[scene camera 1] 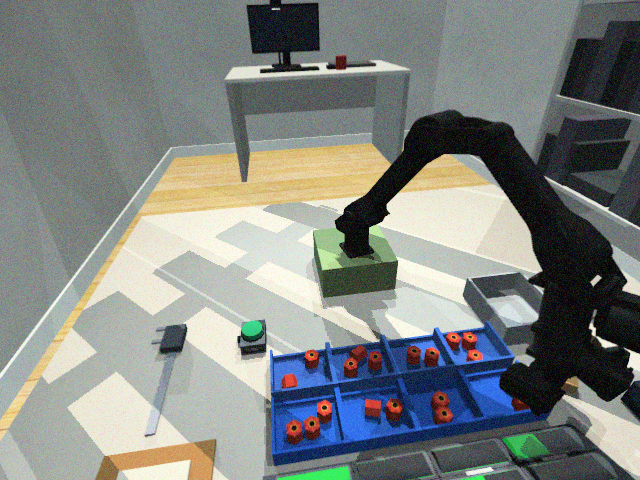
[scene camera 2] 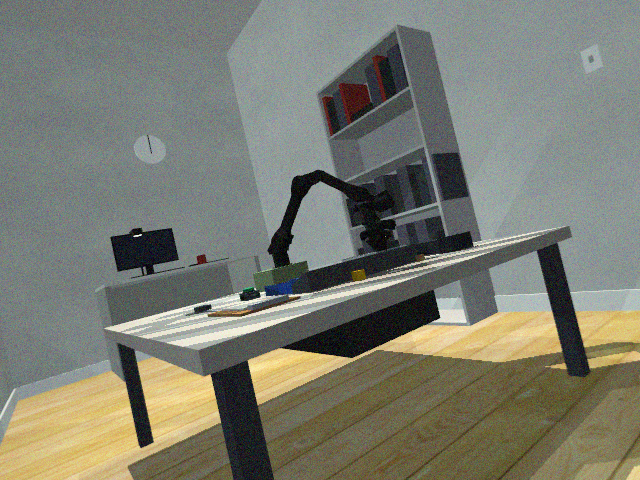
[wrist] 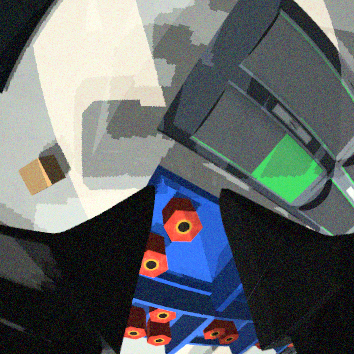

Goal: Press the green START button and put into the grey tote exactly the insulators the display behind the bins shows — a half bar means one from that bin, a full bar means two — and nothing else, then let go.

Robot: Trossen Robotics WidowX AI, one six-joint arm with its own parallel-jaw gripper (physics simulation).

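Frame: origin at the arm's base, x ahead, y left, z up, level; metres.
Seen in the pictures: gripper, between the fingertips: [wrist: 187,194]; arm's base, origin of its link: [scene camera 1: 356,248] [scene camera 2: 282,266].
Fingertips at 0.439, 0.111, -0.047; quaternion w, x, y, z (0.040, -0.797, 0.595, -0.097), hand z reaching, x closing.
Observation:
Offsets run from my fingertips to a thing's middle, as dx, dy, dz. "pt": to the spot under its first point.
My gripper [scene camera 1: 535,404] [scene camera 2: 378,241] [wrist: 187,194] is partly open and empty, above the front-right bin of the blue bin tray [scene camera 1: 361,442] [wrist: 200,255]. In the wrist view an orange-red hexagonal insulator {-0.024, -0.007, -0.019} [wrist: 183,226] stands upright between and below the fingertips; a second insulator {-0.060, +0.005, -0.019} [wrist: 152,264] is partly behind the left finger. The other bins hold two or three insulators each. The grey tote {-0.194, +0.137, -0.010} [scene camera 1: 519,333] stands behind the bins at right, partly hidden by the arm; its visible floor is bare. The green START button {-0.322, -0.390, -0.016} [scene camera 1: 252,329] [scene camera 2: 248,289] is at left. The display [scene camera 1: 395,467] [wrist: 235,120] shows a green half bar {+0.042, -0.044, -0.012} [wrist: 295,172] in its end cell.
The arm's green base block [scene camera 1: 359,279] [scene camera 2: 281,273] stands behind the bins. A black plug {pt -0.371, -0.543, -0.018} [scene camera 1: 173,338] and a wooden frame {pt -0.152, -0.570, -0.031} [scene camera 1: 155,456] lie at left. A tan block {-0.025, +0.100, -0.027} [wrist: 35,176] lies beyond the bins' right end. A yellow block {+0.117, -0.321, -0.023} [scene camera 2: 358,274] is beside the display.

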